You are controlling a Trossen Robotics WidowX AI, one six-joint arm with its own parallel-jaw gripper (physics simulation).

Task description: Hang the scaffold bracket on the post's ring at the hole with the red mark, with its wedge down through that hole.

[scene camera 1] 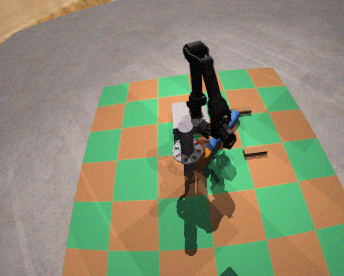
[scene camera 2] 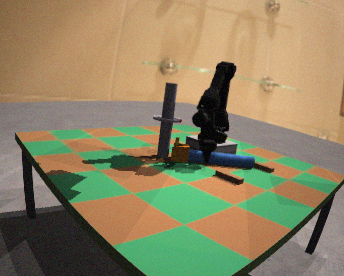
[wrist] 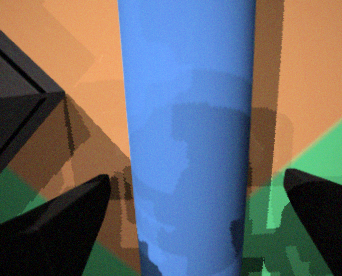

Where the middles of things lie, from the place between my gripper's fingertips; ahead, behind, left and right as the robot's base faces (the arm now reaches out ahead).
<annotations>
Now: the scaffold bracket (scene camera 2: 215, 158) 30 mm behind my hand, 30 mm to the left of it and 30 mm above it.
</annotations>
